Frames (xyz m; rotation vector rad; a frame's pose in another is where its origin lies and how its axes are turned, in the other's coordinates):
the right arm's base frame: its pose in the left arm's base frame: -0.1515 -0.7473 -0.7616 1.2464 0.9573 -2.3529
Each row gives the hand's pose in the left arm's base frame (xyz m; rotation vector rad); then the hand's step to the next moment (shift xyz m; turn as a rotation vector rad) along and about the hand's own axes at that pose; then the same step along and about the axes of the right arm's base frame.
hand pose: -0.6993 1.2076 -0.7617 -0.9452 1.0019 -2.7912
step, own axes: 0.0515 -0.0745 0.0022 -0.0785 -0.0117 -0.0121
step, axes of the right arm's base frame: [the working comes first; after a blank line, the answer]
step, axes of the left arm's base frame: -0.0281 0.0464 0.0726 0.0593 0.0335 -0.0425

-0.0416 -0.0792 0.0143 0.0020 0.0255 -0.0761
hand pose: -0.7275 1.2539 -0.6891 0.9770 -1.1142 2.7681
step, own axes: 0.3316 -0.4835 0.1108 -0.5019 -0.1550 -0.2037
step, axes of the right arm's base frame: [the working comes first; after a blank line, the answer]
step, axes of the left arm's base frame: -0.0991 0.2196 0.5458 0.3276 0.3536 -0.2917

-0.3823 -0.4400 0.1274 0.0638 0.0421 -0.5582
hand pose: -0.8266 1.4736 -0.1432 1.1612 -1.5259 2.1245
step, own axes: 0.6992 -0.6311 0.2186 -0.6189 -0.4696 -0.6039
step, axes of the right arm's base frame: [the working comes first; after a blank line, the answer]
step, axes of the left arm's base frame: 0.0478 -0.0928 0.9613 0.4227 0.8617 -0.2170

-0.8178 -0.3041 0.4168 -0.0339 -0.3069 -0.9343
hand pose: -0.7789 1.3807 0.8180 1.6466 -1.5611 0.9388
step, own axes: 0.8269 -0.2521 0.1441 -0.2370 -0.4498 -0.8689
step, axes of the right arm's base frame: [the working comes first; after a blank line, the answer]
step, axes of the left arm's base frame: 0.2789 -0.5340 0.6365 0.3982 0.8911 0.2467

-0.6999 0.2778 0.4483 -0.3985 -0.5335 -0.7550
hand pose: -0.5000 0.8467 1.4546 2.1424 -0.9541 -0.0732
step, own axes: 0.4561 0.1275 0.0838 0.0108 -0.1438 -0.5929
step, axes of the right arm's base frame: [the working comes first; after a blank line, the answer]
step, axes of the left arm's base frame: 0.2211 -0.4043 0.1377 0.2962 0.4269 0.3199

-0.2538 0.3582 0.1964 -0.4165 -0.2816 -0.3459
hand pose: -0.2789 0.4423 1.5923 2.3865 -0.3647 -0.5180
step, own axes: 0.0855 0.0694 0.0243 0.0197 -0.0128 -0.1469
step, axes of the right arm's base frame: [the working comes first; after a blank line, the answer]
step, axes of the left arm's base frame: 0.0559 -0.0978 0.0055 0.0856 0.0823 0.0897

-0.0400 0.0995 0.0350 -0.1195 -0.0503 -0.0729
